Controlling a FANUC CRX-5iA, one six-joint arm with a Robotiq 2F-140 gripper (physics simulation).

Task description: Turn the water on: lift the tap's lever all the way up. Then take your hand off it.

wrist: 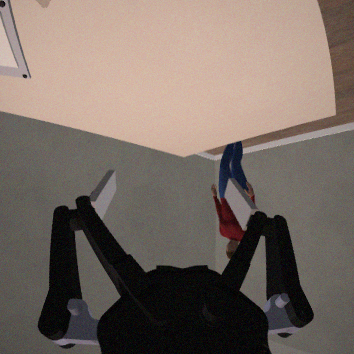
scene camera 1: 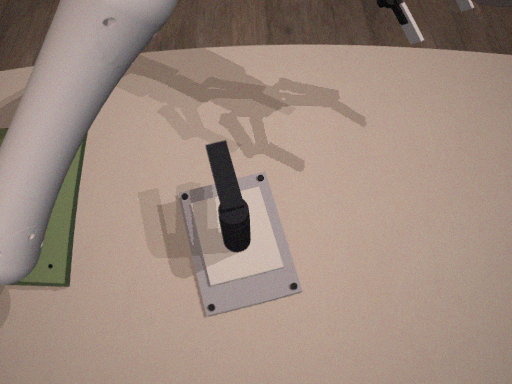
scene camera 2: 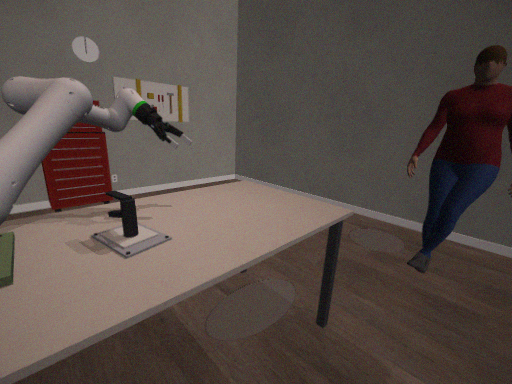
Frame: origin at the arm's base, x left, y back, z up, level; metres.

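Seen in the pictures: gripper, fingertip midpoint: [wrist: 172,183] [scene camera 1: 444,24] [scene camera 2: 184,145].
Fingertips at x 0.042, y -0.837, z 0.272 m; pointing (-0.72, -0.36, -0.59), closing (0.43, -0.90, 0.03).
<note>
A point is followed by its place in that frame.
The tap [scene camera 1: 236,232] @(z 0.082, x -0.161, y -0.446 m) [scene camera 2: 130,220] @(z 0.046, x -0.159, y -0.440 m) is a black upright column on a grey base plate [scene camera 1: 250,300] @(z -0.024, x -0.249, y -0.447 m) [scene camera 2: 150,245] @(z -0.024, x -0.252, y -0.453 m) [wrist: 17,47] @(z -0.024, x -0.137, y -0.527 m) with a pale inner panel. Its flat black lever [scene camera 1: 224,172] @(z 0.124, x -0.076, y -0.446 m) [scene camera 2: 120,195] @(z 0.124, x -0.098, y -0.443 m) reaches out from the column's top, above the short spout [scene camera 2: 115,213] @(z 0.052, x -0.070, y -0.430 m); it looks near level in scene camera 2, its exact tilt hard to tell. In scene camera 1 the lever hides the spout. My gripper [scene camera 1: 442,22] @(z 0.272, x 0.042, y -0.837 m) [scene camera 2: 183,143] @(z 0.272, x 0.042, y -0.837 m) [wrist: 172,183] @(z 0.272, x 0.042, y -0.837 m) is open and empty, high above the table and well apart from the tap. The lever does not show in the wrist view.
A green board [scene camera 1: 57,235] @(z -0.005, x -0.067, y -0.112 m) [scene camera 2: 6,257] @(z -0.007, x -0.042, y -0.130 m) lies on the table [scene camera 1: 400,225] @(z -0.032, x -0.174, y -0.754 m) [scene camera 2: 225,225] @(z -0.032, x -0.314, y -0.758 m) [wrist: 175,75] @(z -0.032, x -0.084, y -0.913 m), partly behind my arm in scene camera 1. A red tool cabinet [scene camera 2: 80,170] stands by the wall. A person [scene camera 2: 475,130] [wrist: 230,215] in a red top is beyond the table.
</note>
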